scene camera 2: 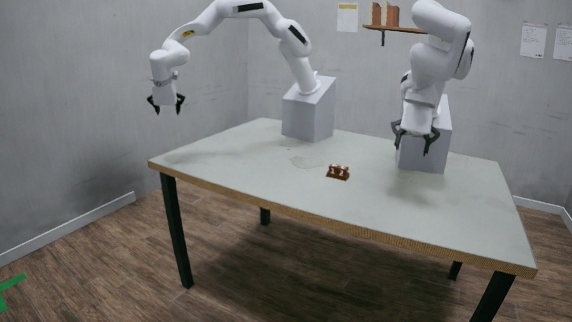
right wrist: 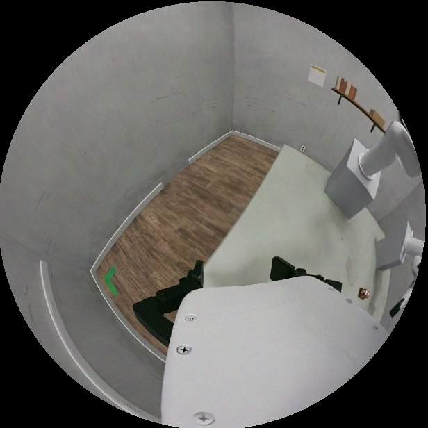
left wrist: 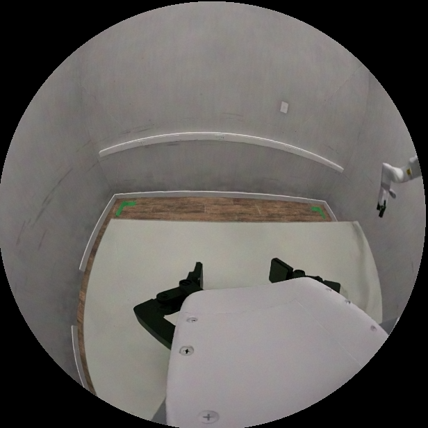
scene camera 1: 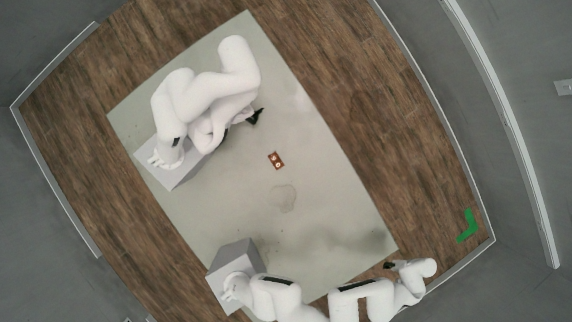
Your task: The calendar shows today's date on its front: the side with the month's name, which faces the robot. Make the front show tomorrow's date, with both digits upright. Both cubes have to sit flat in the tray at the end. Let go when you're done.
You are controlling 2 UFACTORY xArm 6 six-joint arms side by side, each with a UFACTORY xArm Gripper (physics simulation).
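Where they show: left gripper, fingertip midpoint: (scene camera 2: 410, 151) (scene camera 1: 255, 100); right gripper, fingertip midpoint: (scene camera 2: 168, 112) (scene camera 1: 392, 268); left arm's base, link origin: (scene camera 1: 169, 154); right arm's base, link origin: (scene camera 2: 309, 87) (scene camera 1: 236, 285).
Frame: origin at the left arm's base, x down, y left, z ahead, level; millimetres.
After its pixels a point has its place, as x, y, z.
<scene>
The brown calendar tray (scene camera 2: 337, 177) {248, -271, 338} stands on the table with two cubes side by side in it. The cubes' tops read 9 (scene camera 1: 273, 157) {213, -255, 318} and 0 (scene camera 1: 278, 164) {212, -293, 319} in scene camera 1. Their faces toward scene camera 2 look like a 1 (scene camera 2: 332, 170) {228, -294, 332} and a 1 or 2 (scene camera 2: 343, 172) {226, -251, 334}. The front with the month's name is hidden. The calendar is small in the right wrist view. My left gripper (scene camera 2: 411, 150) {81, -16, 397} (left wrist: 237, 272) is open and empty above the table, to the calendar's right in scene camera 2. My right gripper (scene camera 2: 168, 112) {58, -972, 497} (right wrist: 238, 270) is open and empty, far from the calendar, beyond the table's end.
The table (scene camera 1: 320, 200) {254, -551, 385} (scene camera 2: 240, 175) {255, -586, 495} carries two grey arm pedestals (scene camera 1: 170, 165) {-26, -41, -9} (scene camera 1: 235, 270) {15, -546, -69} along the robot's side. A wall shelf (scene camera 2: 395, 28) with books hangs behind. Green floor marks (scene camera 1: 468, 227) lie beyond the table.
</scene>
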